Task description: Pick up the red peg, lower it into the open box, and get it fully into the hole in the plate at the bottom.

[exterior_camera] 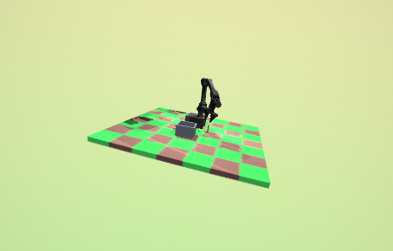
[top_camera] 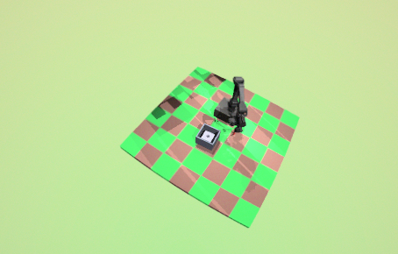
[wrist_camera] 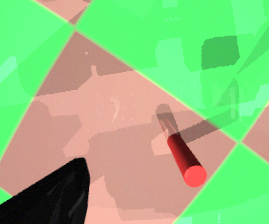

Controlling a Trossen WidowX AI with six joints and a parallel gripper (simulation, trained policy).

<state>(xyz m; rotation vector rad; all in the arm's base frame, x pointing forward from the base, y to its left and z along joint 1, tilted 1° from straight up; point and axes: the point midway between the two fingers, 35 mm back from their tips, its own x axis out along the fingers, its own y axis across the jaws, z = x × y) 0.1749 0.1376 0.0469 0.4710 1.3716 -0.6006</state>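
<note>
The red peg lies 3 cm behind my gripper tip, 1 cm to the left of it and 8 cm below it. From my gripper tip the other things lie so: plate 17 cm ahead, 14 cm to the right, 7 cm below; grey box 17 cm ahead, 14 cm to the right, 9 cm below.
</note>
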